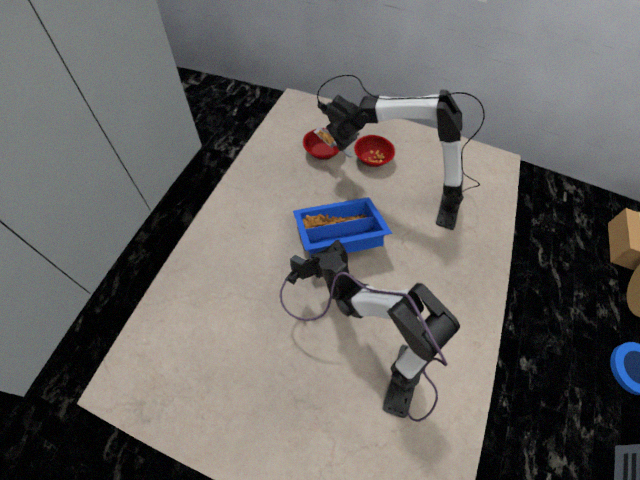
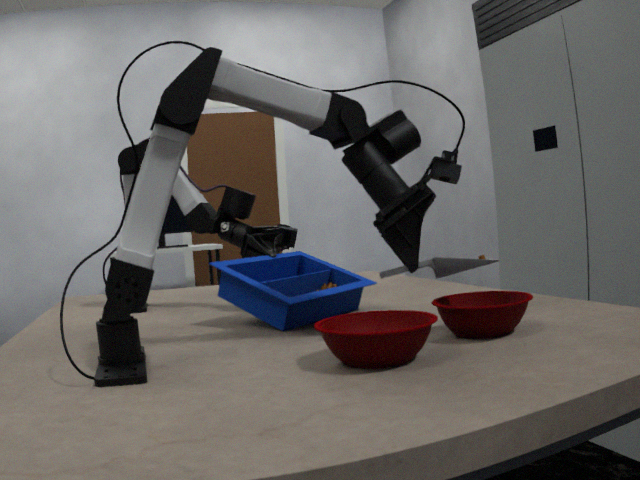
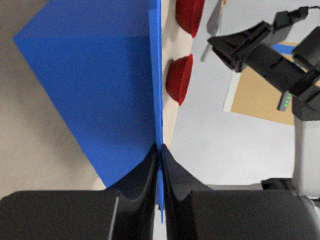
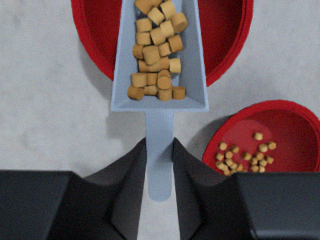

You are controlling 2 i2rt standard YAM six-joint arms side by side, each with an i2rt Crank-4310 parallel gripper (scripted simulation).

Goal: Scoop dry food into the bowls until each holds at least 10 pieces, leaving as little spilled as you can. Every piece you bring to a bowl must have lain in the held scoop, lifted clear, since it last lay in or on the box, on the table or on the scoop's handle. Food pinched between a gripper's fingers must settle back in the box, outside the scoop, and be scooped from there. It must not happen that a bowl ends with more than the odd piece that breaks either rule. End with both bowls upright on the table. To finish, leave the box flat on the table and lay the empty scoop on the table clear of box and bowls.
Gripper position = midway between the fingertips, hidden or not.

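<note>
A blue box [image 2: 261, 286] shows in image 2, and the box [image 1: 355, 235] can be seen in image 1 as well as the box [image 3: 105, 79] in image 3, while in image 4 the blue box is out of frame. There is a grey scoop [image 2: 442, 266] too, and a red bowl [image 1: 365, 144]. The left gripper [image 2: 274, 258] is visible in image 2, and image 3 also shows the left gripper [image 3: 159, 146]. As for the right gripper [image 2: 414, 271], image 3 shows the right gripper [image 3: 208, 41] and image 4 shows the right gripper [image 4: 159, 140].
</note>
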